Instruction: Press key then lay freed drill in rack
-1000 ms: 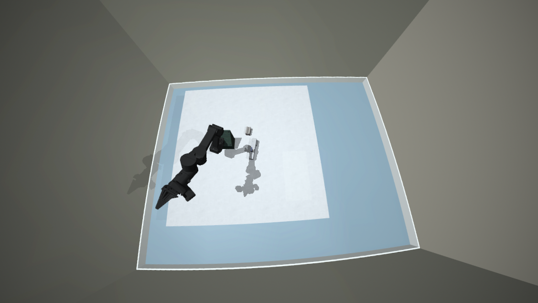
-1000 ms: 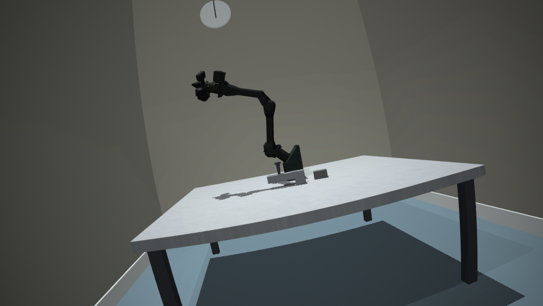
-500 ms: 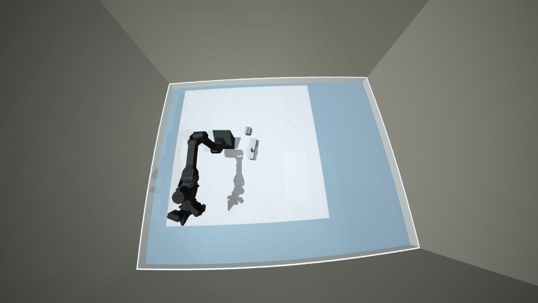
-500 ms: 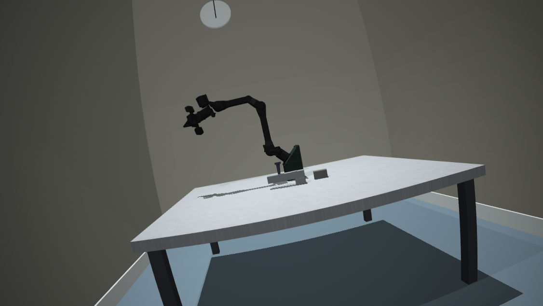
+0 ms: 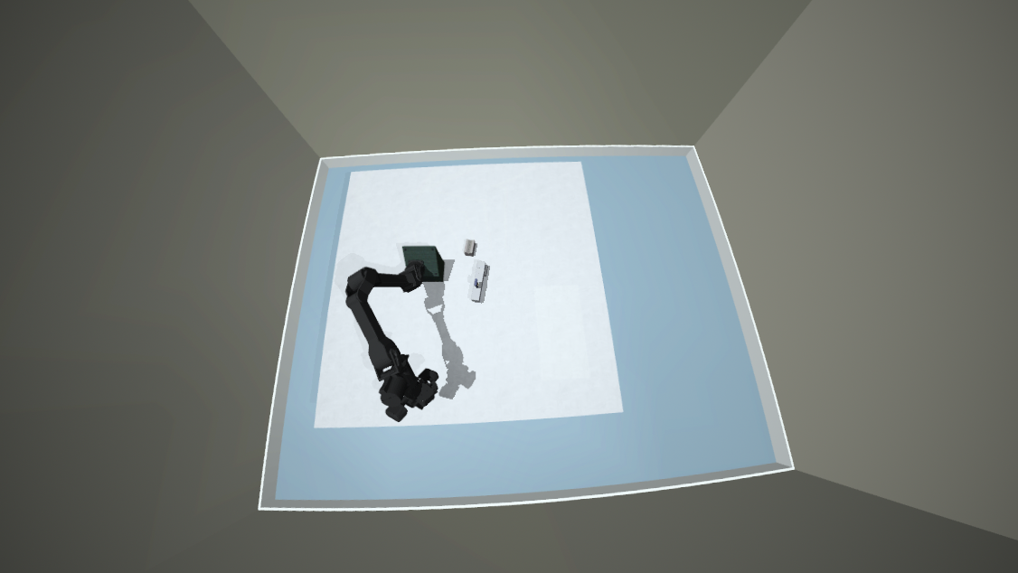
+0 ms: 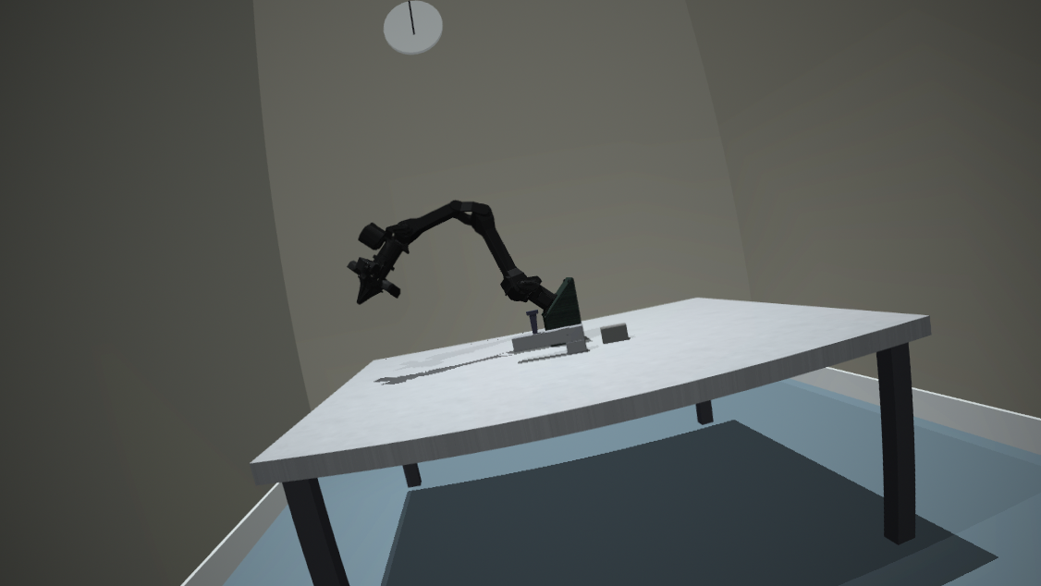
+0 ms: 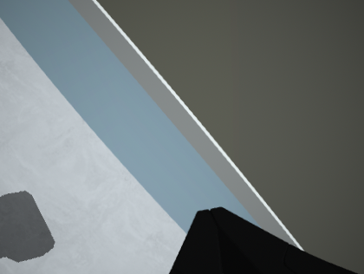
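Now: the dark blue key 15 cm ahead of my gripper tip, 49 cm to the left of it and 13 cm below it. Round my gripper tip: drill (16 cm ahead, 54 cm to the left, 18 cm below); grey rack (10 cm ahead, 70 cm to the left, 20 cm below); long grey fixture (16 cm ahead, 52 cm to the left, 18 cm below).
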